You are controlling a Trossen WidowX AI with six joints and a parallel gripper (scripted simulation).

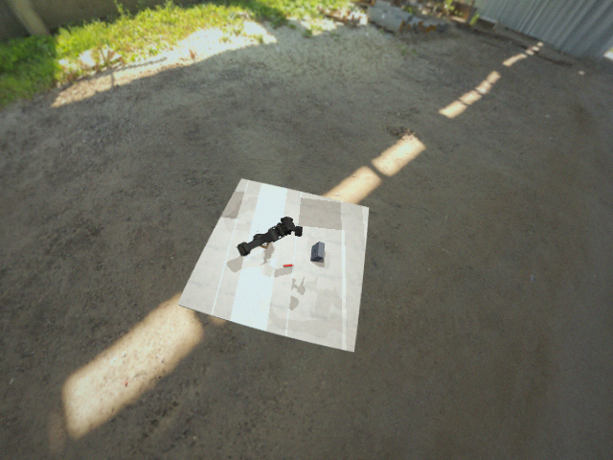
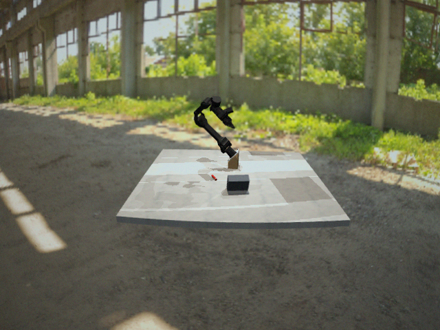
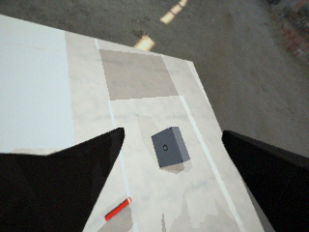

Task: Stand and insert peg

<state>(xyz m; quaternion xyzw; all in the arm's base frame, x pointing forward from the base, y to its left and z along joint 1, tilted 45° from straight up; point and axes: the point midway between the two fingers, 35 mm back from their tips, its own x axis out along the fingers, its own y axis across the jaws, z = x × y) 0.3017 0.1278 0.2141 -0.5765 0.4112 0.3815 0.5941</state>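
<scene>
Right now the red peg is 10 mm behind my gripper tip, 120 mm to the right of it and 370 mm below it. Round my gripper tip: sloped panel: 190 mm ahead, 20 mm to the left, 330 mm below.
</scene>
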